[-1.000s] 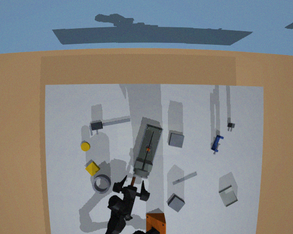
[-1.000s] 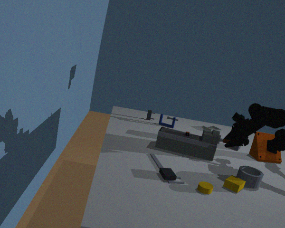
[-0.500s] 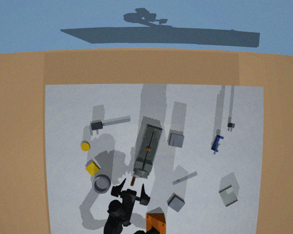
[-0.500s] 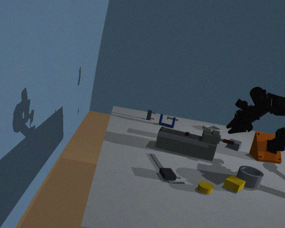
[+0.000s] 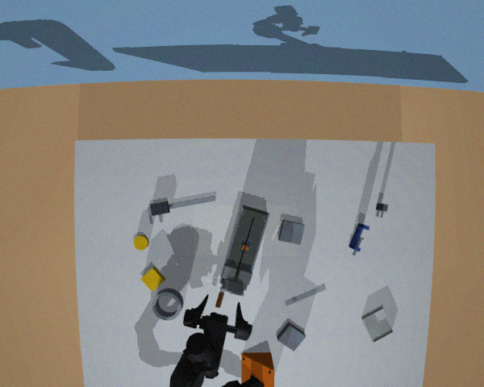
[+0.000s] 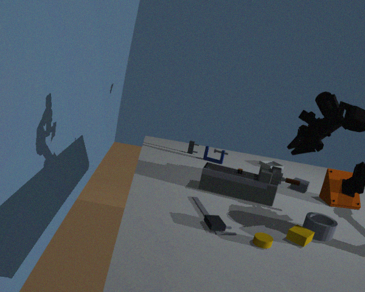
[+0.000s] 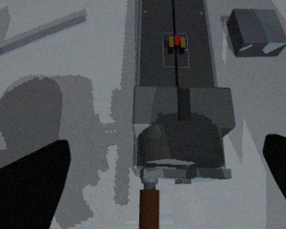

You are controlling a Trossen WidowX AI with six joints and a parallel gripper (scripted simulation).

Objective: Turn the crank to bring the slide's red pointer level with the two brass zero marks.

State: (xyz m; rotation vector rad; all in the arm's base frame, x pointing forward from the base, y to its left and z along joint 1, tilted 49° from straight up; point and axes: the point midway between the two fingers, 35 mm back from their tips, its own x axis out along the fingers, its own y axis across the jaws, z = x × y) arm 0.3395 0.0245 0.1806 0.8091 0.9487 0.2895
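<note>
Right now my gripper tip is 4 cm past the brown crank handle, 1 cm to the right of it and 10 cm above it. From my gripper tip the other things lie so: flat grey bar (2 cm behind, 28 cm to the right, 19 cm below); then red pointer (14 cm ahead, 5 cm to the right, 11 cm below); then yellow block (2 cm behind, 25 cm to the left, 18 cm below).
</note>
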